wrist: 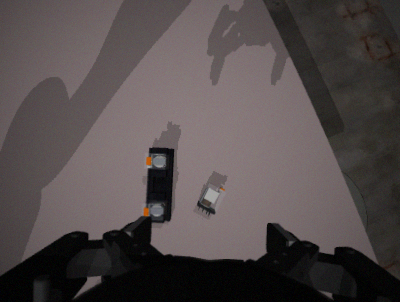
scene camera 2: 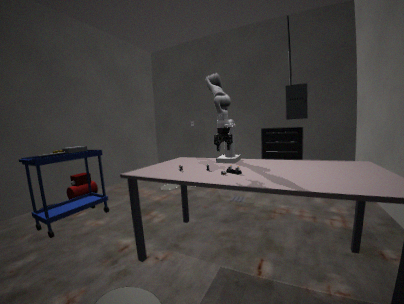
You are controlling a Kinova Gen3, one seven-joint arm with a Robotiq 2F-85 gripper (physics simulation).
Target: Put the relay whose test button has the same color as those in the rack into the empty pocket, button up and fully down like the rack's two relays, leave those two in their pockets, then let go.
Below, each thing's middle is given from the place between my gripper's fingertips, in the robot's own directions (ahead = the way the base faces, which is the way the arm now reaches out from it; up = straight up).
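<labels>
Black rack (wrist: 159, 183): 50 mm behind my hand, 50 mm to the left of it, 150 mm below it.
</labels>
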